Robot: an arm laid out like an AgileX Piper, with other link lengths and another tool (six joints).
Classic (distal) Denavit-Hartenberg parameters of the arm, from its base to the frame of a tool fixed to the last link. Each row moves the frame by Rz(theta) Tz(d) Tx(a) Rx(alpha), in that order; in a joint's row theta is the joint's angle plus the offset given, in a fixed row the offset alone. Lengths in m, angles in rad.
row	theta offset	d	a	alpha
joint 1	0	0.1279	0	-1.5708
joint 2	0.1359	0	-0.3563	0
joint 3	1.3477	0	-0.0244	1.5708
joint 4	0	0.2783	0	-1.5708
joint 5	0	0	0	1.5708
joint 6	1.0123	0.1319	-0.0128	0.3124
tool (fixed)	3.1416	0.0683	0	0
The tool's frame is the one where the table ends.
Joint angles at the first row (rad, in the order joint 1, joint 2, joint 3, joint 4, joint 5, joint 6):
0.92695, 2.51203, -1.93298, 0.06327, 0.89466, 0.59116
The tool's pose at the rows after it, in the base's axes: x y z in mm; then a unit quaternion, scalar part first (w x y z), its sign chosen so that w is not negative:
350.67 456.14 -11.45 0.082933 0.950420 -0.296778 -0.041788
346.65 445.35 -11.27 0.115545 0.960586 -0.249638 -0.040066
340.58 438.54 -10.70 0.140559 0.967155 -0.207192 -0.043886
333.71 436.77 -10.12 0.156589 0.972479 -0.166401 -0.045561
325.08 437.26 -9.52 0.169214 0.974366 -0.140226 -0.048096
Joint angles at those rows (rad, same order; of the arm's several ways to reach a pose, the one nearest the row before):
0.92694, 2.51205, -1.93300, 0.04242, 0.95161, 0.50228
0.92694, 2.51204, -1.93297, 0.03308, 1.01436, 0.40960
0.93043, 2.51203, -1.93297, 0.03410, 1.06726, 0.32811
0.94027, 2.51203, -1.93300, 0.03508, 1.10223, 0.25645
0.95456, 2.51205, -1.93301, 0.03508, 1.13025, 0.21966

